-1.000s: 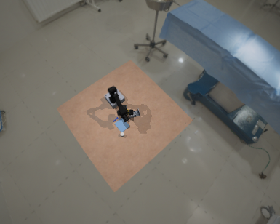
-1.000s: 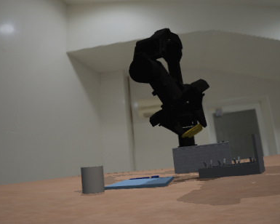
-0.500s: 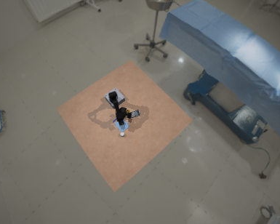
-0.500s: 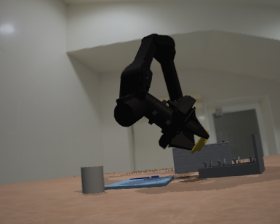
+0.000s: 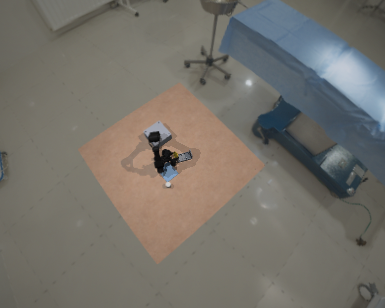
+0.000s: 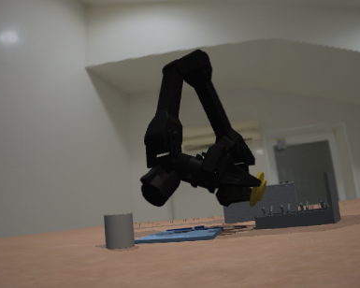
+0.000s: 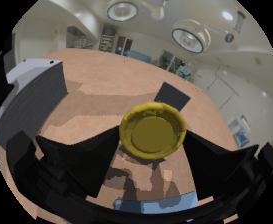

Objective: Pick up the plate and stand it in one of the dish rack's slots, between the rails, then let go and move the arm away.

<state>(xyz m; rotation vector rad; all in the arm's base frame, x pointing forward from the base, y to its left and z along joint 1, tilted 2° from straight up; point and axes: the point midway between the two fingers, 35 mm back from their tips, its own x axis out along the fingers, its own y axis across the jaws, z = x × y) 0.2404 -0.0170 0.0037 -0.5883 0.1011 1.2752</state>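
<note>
Now: gripper tip 50 mm short of the dish rack, 50 mm to the right of it and 40 mm above it. From my gripper tip the other things lie so: blue utensil: 80 mm behind, 150 mm to the right, 60 mm below; blue mat: 30 mm ahead, 160 mm to the right, 60 mm below; yellow plate: 10 mm to the right.
</note>
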